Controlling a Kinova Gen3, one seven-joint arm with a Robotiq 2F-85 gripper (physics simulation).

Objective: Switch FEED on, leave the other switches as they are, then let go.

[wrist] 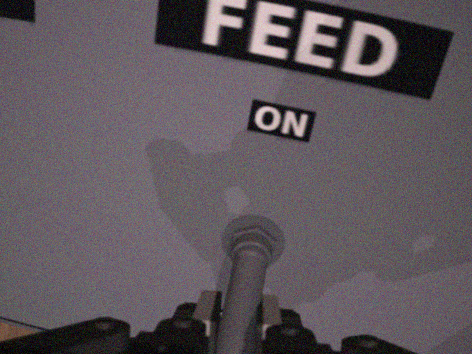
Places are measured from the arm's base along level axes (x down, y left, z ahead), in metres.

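Pixels of known places: gripper, between the fingertips: (238, 320).
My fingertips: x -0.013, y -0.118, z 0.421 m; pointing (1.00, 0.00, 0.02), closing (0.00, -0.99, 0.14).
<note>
Ahead of a thing's pixels: the offset from my fingertips to its top centre. "*": to the spot under its first point. Level surfaces: height alone.
The FEED switch is a grey round lever @(* dz +0.018, dx -0.016, dy +0.001 m) (246, 280) that comes out of a collar with a hex nut @(* dz +0.031, dx -0.005, dy +0.001 m) (252, 235) in the panel, below the centre of the wrist view. It runs down and out of the bottom edge, away from the ON label @(* dz +0.068, dx -0.019, dy +0.000 m) (281, 121). The black FEED label @(dz +0.090, dx -0.037, dy +0.000 m) (302, 42) is above ON. My gripper (238, 320) is shut on the lever, with one finger pad against each side of it. The lever's free end is out of view, and no OFF label shows.
The grey panel (90, 200) fills most of the view, with the arm's shadow on it. Part of another black label @(* dz +0.084, dx -0.029, dy +0.085 m) (16, 10) shows at the top left corner. A strip of brown surface @(dx +0.100 m) (15, 331) shows beyond the panel's edge at the lower left.
</note>
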